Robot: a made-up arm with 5 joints.
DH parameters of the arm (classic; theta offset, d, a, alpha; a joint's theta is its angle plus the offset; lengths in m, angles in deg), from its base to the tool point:
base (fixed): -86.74 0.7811 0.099 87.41
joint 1: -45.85 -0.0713 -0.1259 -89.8
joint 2: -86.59 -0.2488 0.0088 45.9
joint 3: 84.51 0.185 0 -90
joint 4: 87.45 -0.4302 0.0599 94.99
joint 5: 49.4 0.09 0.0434 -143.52
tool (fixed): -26.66 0.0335 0 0
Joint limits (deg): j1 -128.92..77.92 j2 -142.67..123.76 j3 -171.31..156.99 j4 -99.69..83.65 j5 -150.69..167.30
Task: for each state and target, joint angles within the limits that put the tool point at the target. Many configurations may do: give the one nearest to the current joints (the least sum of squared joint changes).
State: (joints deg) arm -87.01 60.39 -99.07 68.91 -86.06
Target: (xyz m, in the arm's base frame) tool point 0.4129 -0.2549 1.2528
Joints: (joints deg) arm -92.93 26.74 -151.36 75.93 -78.99
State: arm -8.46 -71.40 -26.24 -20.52 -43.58
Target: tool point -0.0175 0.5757 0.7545
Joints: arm 14.66 -48.53 -46.30 -18.47 -64.01
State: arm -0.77 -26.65 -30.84 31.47 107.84
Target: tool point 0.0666 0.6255 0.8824
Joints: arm -0.95 -34.46 -64.77 28.15 139.81
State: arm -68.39 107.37 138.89 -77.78 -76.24
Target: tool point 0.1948 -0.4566 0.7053
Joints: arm -108.02 93.29 103.41 -84.36 -81.98
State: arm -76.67 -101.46 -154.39 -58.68 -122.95
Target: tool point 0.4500 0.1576 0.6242
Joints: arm -68.20 -74.92 -171.31 -92.42 -113.14
